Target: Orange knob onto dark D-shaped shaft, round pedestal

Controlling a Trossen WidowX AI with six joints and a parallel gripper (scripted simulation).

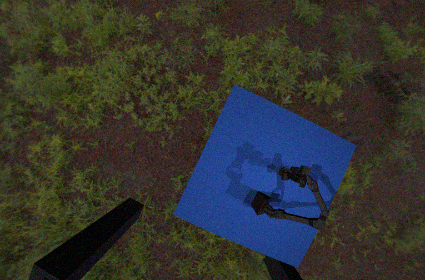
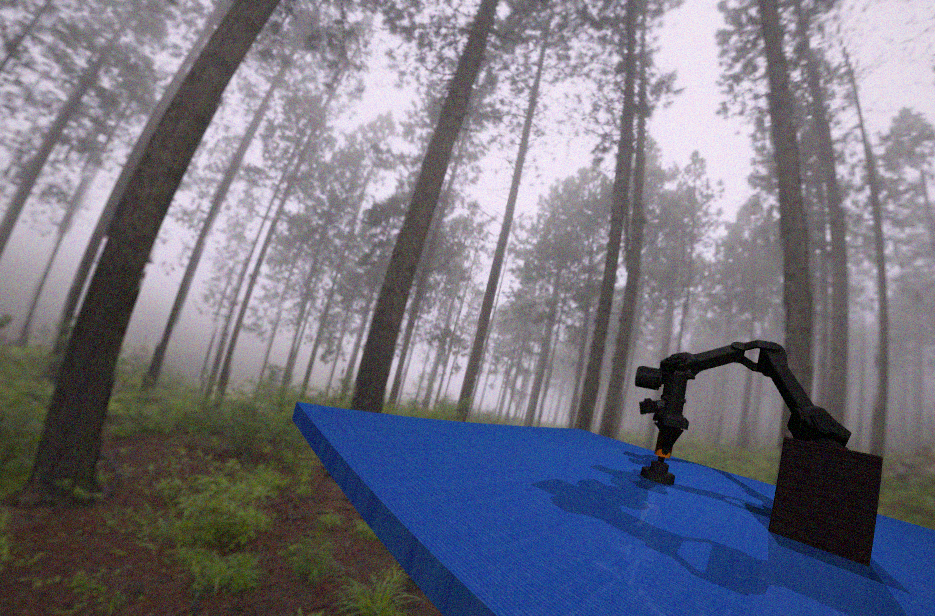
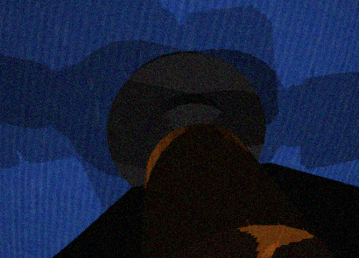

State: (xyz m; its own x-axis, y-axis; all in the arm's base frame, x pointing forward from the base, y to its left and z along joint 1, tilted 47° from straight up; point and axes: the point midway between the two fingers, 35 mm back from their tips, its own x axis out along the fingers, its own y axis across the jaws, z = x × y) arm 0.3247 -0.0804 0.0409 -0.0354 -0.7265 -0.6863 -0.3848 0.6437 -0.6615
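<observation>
Now: the orange knob 2 cm above my gripper tip. From my gripper tip the other things lie so: dark round pedestal 4 cm below.
</observation>
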